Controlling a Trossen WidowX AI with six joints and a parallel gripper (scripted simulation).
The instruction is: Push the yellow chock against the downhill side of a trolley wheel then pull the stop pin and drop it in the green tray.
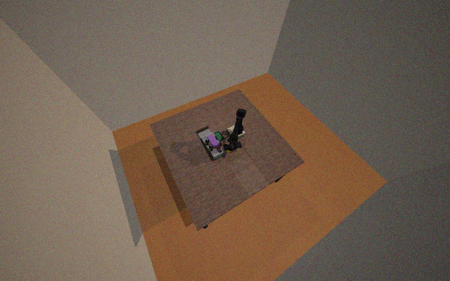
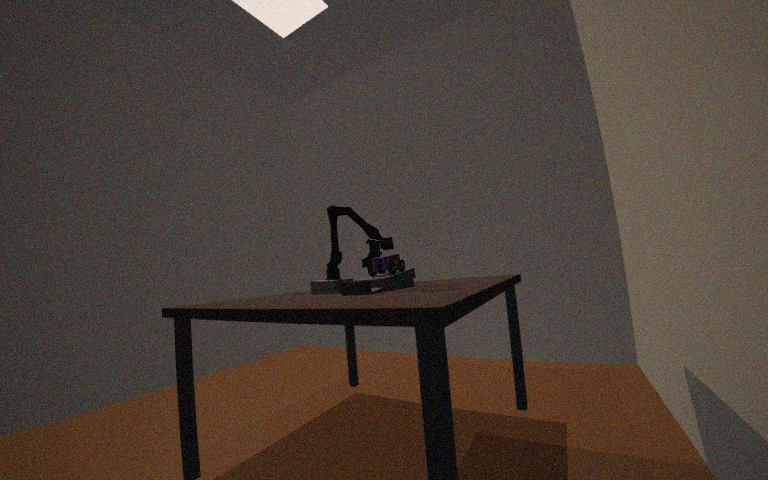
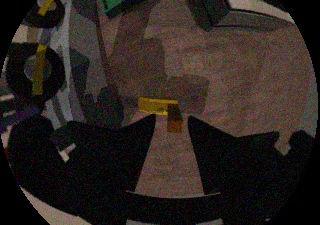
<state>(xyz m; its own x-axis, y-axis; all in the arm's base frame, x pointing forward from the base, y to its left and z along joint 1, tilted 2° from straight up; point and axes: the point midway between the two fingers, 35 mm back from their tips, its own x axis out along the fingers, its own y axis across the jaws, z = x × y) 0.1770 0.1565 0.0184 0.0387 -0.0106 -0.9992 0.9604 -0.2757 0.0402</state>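
My gripper tip is now 20 mm short of the yellow chock, 10 mm to the left of it and 20 mm above it. From my gripper tip the other things lie so: red-headed stop pin: 130 mm ahead, 30 mm to the right, 80 mm above; purple trolley: 160 mm ahead, 130 mm to the right, 70 mm above; grey ramp: 160 mm ahead, 140 mm to the right.
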